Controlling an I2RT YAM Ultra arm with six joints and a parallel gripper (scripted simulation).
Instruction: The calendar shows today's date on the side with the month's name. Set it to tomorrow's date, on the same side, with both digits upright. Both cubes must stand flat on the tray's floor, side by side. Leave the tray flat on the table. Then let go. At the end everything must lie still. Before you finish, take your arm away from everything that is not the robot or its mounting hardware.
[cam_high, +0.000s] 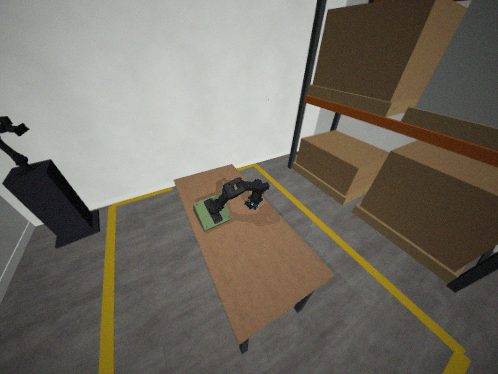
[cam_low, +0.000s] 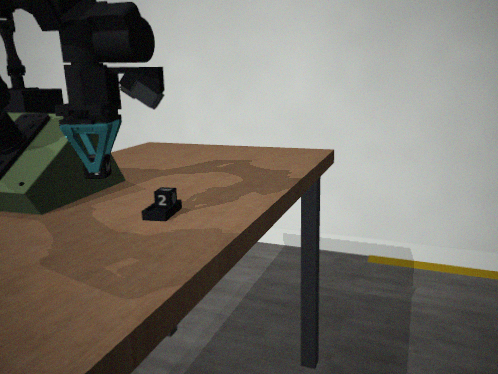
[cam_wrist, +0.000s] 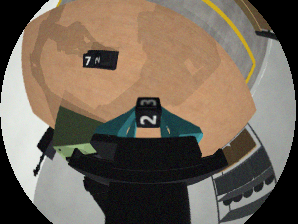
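Right now the black tray is 130 mm to the left of my hand, 110 mm below it and 40 mm ahead of it. Round my hand: black cube right at my hand.
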